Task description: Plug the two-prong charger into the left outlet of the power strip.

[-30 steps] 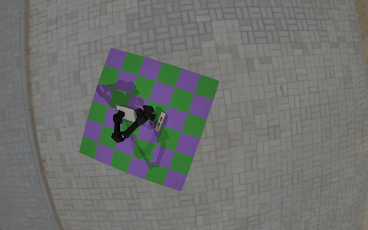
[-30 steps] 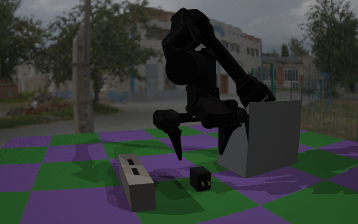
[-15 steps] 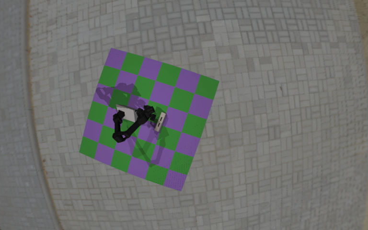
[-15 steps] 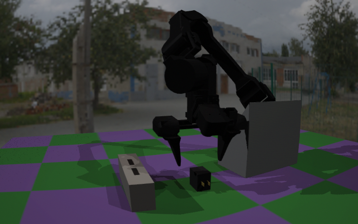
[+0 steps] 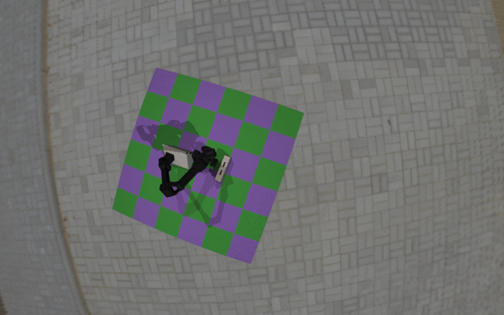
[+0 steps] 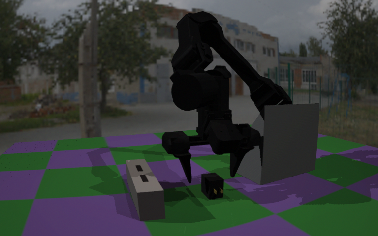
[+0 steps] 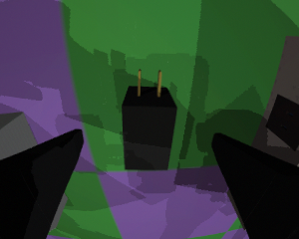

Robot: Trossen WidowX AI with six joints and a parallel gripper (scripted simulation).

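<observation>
The black two-prong charger is 2 cm to the left of my gripper tip and 1 cm below it.
</observation>
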